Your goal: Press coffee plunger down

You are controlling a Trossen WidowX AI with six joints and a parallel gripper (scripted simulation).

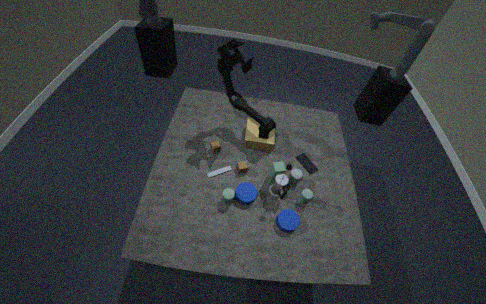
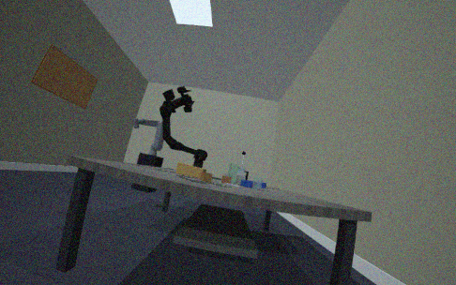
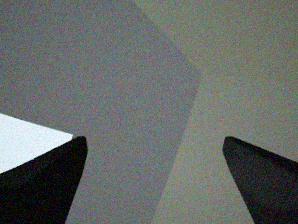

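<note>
The coffee press is 480 mm ahead of my gripper tip, 300 mm to the left of it and 450 mm below it. Also, from my gripper tip: white bar (400 mm ahead, 60 mm to the right, 570 mm below); black slab (230 mm ahead, 500 mm to the left, 570 mm below); green box (400 mm ahead, 270 mm to the left, 500 mm below).
</note>
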